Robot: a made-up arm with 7 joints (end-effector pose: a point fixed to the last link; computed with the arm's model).
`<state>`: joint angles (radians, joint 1 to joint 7).
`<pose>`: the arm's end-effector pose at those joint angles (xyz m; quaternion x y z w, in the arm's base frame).
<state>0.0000 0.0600 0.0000 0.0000 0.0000 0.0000 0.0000</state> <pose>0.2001 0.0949 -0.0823 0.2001 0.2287 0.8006 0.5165</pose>
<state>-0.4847 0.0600 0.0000 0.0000 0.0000 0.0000 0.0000</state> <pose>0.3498 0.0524 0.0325 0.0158 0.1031 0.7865 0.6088</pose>
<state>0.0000 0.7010 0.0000 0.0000 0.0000 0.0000 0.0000</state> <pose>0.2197 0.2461 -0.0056 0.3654 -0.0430 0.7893 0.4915</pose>
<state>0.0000 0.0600 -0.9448 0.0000 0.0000 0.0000 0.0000</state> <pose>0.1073 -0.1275 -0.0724 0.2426 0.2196 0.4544 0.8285</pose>
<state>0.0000 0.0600 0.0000 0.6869 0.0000 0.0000 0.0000</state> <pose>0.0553 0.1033 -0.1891 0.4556 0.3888 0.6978 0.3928</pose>
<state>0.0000 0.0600 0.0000 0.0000 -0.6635 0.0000 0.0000</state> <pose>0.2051 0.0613 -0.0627 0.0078 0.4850 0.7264 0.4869</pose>
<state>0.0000 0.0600 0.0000 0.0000 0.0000 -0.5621 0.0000</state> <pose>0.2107 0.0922 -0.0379 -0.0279 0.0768 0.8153 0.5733</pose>
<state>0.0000 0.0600 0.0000 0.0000 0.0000 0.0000 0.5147</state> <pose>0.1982 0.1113 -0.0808 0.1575 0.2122 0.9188 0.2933</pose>
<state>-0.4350 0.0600 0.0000 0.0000 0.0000 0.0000 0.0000</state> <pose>0.3374 0.0574 0.0176 0.0349 0.1164 0.7901 0.6009</pose>
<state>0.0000 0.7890 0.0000 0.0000 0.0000 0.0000 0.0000</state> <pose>0.2241 0.2619 0.0117 0.3855 -0.0806 0.7814 0.4841</pose>
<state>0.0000 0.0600 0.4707 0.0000 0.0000 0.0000 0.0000</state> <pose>0.1648 0.2122 -0.0660 0.1616 0.2141 0.9109 0.3134</pose>
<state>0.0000 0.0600 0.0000 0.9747 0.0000 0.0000 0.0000</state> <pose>-0.0206 0.1051 -0.2005 0.5484 0.4433 0.6295 0.3263</pose>
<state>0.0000 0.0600 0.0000 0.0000 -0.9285 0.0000 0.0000</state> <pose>0.2084 0.0528 -0.0498 -0.0704 0.5740 0.6738 0.4599</pose>
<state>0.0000 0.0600 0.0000 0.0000 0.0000 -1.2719 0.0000</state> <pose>0.1882 0.0894 0.0147 -0.3104 -0.1220 0.7428 0.5805</pose>
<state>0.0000 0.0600 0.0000 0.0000 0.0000 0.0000 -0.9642</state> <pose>0.1831 0.0701 -0.0795 0.2430 0.2189 0.4460 0.8332</pose>
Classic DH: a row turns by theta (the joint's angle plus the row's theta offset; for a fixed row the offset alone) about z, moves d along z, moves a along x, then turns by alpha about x. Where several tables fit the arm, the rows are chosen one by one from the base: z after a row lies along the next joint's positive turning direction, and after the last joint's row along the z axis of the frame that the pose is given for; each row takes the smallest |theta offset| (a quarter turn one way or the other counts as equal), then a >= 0, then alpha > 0; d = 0 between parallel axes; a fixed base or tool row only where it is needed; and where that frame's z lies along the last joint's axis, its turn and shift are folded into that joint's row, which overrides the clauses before.
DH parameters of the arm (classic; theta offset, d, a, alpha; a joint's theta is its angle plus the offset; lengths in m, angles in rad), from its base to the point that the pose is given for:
base (fixed): -0.071 0.2691 0.0282 -1.3004
joint 1: -1.3111 0.0428 -0.0441 -1.5708
joint 2: 1.2915 -0.0106 -0.0065 1.5708
joint 3: 1.5708 -0.18 0.012 -1.5708
joint 4: 1.5708 0.037 0.0315 1.5708
joint 5: 0 0.1727 0.0364 -1.5708
joint 6: -1.5708 -0.012 0.0472 1.5708
joint 7: -1.0039 -0.079 0.0207 -0.4116
tool (fixed): 2.9679 0.0627 0 0

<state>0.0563 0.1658 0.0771 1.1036 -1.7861 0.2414 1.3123</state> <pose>-0.0291 0.0943 -0.1588 -0.3186 -0.6482 -0.3316 0.6070</pose>
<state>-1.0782 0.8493 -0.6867 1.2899 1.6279 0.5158 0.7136</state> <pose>0.3820 0.3228 0.2069 -0.4596 0.8225 -0.3008 0.1476</pose>
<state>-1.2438 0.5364 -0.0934 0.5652 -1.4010 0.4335 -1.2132</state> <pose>0.4167 0.0411 0.2418 -0.1548 0.2213 0.0664 0.9605</pose>
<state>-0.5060 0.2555 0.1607 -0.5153 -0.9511 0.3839 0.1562</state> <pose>0.3145 0.0521 0.1813 -0.1704 0.3223 0.6260 0.6894</pose>
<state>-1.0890 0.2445 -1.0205 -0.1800 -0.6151 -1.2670 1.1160</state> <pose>0.2783 -0.1273 0.2175 -0.5049 0.4619 0.3749 0.6254</pose>
